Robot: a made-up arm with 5 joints. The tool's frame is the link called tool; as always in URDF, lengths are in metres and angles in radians.
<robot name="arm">
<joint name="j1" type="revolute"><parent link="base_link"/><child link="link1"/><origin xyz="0.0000 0.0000 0.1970" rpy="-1.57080 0.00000 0.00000"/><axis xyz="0 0 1"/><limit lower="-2.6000" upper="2.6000"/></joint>
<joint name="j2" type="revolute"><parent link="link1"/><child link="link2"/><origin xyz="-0.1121 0.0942 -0.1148" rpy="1.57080 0.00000 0.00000"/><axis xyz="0 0 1"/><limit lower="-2.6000" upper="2.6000"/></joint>
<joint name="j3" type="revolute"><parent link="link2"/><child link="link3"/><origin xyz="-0.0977 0.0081 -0.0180" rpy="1.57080 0.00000 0.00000"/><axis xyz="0 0 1"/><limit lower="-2.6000" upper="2.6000"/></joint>
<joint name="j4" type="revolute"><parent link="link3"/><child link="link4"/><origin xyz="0.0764 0.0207 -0.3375" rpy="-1.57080 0.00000 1.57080"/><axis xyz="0 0 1"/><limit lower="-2.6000" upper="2.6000"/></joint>
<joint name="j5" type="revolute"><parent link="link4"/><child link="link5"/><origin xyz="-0.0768 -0.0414 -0.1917" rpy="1.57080 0.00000 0.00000"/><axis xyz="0 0 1"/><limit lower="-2.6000" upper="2.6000"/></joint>
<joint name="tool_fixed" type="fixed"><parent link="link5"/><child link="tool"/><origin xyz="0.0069 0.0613 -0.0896" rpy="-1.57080 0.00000 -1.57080"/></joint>
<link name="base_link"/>
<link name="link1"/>
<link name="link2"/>
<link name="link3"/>
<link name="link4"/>
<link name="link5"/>
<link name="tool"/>
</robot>
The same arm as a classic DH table. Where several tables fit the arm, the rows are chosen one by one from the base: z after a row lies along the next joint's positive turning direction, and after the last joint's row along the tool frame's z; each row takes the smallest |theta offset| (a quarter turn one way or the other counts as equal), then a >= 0, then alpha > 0; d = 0 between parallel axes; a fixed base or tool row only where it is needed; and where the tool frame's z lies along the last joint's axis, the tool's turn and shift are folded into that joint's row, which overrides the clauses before.
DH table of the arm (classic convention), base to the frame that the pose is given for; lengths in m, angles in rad. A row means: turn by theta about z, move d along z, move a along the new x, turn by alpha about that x. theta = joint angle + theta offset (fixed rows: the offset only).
base (fixed): a 0, alpha -1.5708, d 0.197, theta offset 0
j1: a -0.1121, alpha 1.5708, d -0.1148, theta offset 0
j2: a -0.0977, alpha 1.5708, d -0.1122, theta offset 0
j3: a 0.0207, alpha -1.5708, d -0.3456, theta offset 1.5708
j4: a -0.0768, alpha 1.5708, d -0.2681, theta offset 0
j5: a 0.0613, alpha 1.5708, d -0.0482, theta offset 1.5708
tool (fixed): a 0, alpha 0, d 0.0069, theta offset 3.1416
Joint limits (rad, base to tool): -2.6..2.6 -2.6..2.6 -2.6..2.6 -2.6..2.6 -2.6..2.6

